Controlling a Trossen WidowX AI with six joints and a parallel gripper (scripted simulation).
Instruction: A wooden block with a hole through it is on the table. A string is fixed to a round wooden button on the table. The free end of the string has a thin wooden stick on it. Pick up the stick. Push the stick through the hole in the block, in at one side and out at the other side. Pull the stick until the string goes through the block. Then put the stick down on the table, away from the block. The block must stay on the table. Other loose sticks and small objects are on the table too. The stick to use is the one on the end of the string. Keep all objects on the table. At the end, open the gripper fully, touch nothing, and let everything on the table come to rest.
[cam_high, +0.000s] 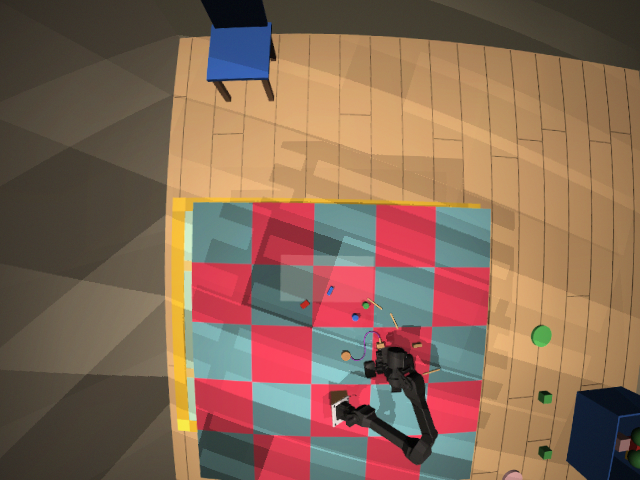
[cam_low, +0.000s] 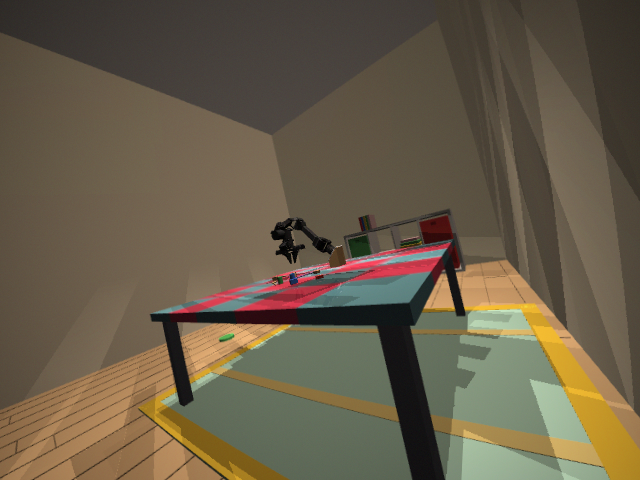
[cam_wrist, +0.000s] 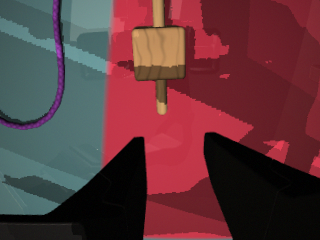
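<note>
Now: gripper tip 70 mm above the wooden block and 30 mm short of it. Round my gripper tip: small wooden piece 160 mm to the right, 70 mm below, 20 mm ahead; then round wooden button 150 mm to the left, 80 mm below, 10 mm behind; then loose stick 140 mm ahead, 80 mm below, 60 mm to the right.
</note>
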